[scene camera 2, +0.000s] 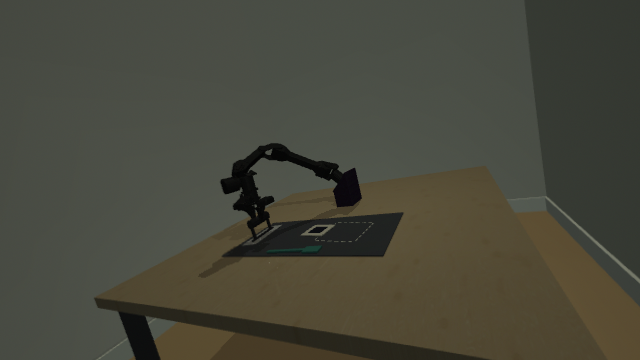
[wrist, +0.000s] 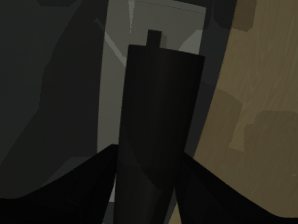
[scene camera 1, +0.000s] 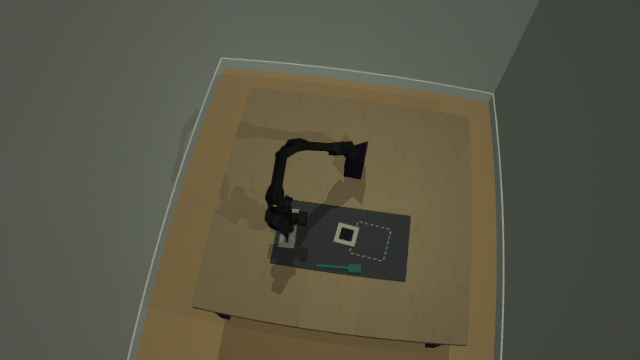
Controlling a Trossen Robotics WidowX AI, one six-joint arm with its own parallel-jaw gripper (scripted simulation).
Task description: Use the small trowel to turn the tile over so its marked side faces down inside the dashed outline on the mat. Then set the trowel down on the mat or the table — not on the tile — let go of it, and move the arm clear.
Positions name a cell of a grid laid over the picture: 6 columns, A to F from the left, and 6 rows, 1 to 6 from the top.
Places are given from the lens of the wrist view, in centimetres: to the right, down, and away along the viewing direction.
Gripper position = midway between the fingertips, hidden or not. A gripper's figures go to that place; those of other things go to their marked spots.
my gripper (wrist: C5): 0, 2, 10
grey flat-bladed trowel (wrist: D2): 0, -1, 6
